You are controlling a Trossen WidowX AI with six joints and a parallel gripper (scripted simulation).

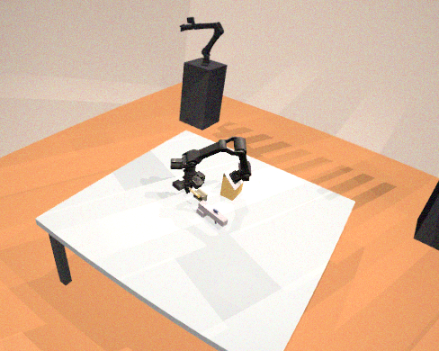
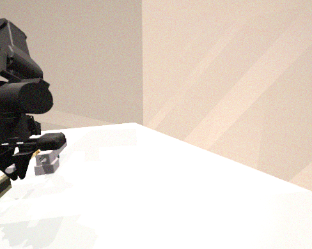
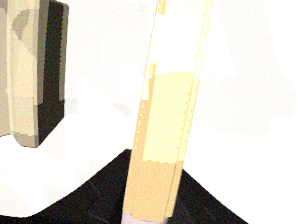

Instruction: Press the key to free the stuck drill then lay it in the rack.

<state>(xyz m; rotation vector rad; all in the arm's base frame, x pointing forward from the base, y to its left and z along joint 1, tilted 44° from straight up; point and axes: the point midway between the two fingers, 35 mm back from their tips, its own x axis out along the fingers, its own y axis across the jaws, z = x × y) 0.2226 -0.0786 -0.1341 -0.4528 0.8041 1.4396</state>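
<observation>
Now: gripper tip 4 cm to the right of the drill, 3 cm below it and 1 cm short of it. Round my gripper tip: blue key: 21 cm to the left, 5 cm ahead; then rack: 6 cm behind, 4 cm to the left, 3 cm below.
</observation>
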